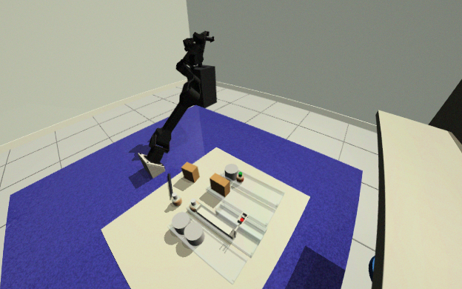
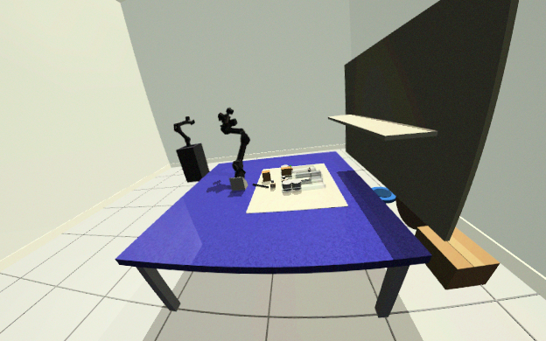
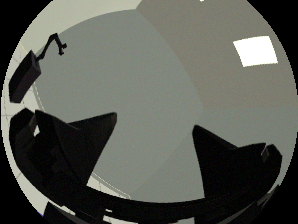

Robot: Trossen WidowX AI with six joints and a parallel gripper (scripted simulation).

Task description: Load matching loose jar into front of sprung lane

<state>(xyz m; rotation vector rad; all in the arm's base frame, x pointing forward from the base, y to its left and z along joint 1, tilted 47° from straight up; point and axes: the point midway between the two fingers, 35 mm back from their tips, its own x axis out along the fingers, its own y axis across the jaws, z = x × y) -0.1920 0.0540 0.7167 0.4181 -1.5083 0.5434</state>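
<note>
Right now my gripper tip is 600 mm to the left of the thin dark upright post, 540 mm above it and 300 mm short of it. Round my gripper tip: brown box: 510 mm below, 490 mm to the right, 490 mm ahead; red-topped item: 650 mm ahead, 570 mm to the right, 480 mm below.
</note>
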